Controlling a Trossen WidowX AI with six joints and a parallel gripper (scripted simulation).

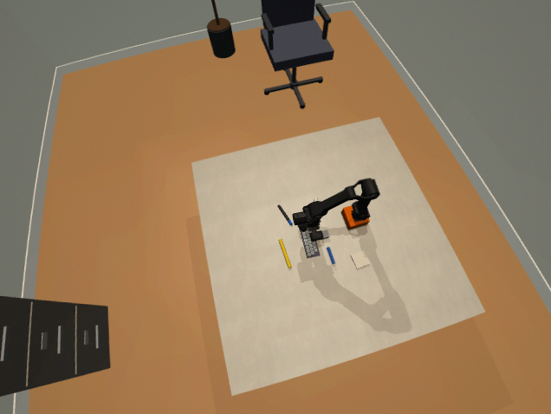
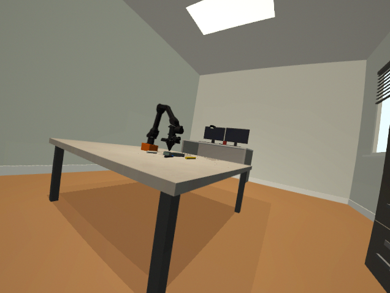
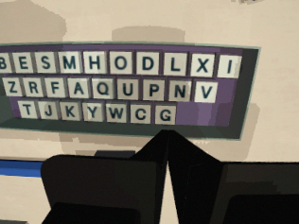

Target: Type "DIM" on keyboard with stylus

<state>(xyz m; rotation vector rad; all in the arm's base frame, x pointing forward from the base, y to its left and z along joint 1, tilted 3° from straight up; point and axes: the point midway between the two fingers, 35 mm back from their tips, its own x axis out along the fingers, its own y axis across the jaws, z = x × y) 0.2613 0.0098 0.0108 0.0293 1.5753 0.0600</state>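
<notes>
The D key lies 4 cm ahead of my gripper tip, 2 cm to the left of it and 3 cm below it. From my gripper tip the other things lie so: grey block 6 cm behind, 4 cm to the left, 3 cm below; I key 5 cm ahead, 4 cm to the right, 3 cm below; white bar 7 cm behind, 13 cm to the right, 3 cm below.
</notes>
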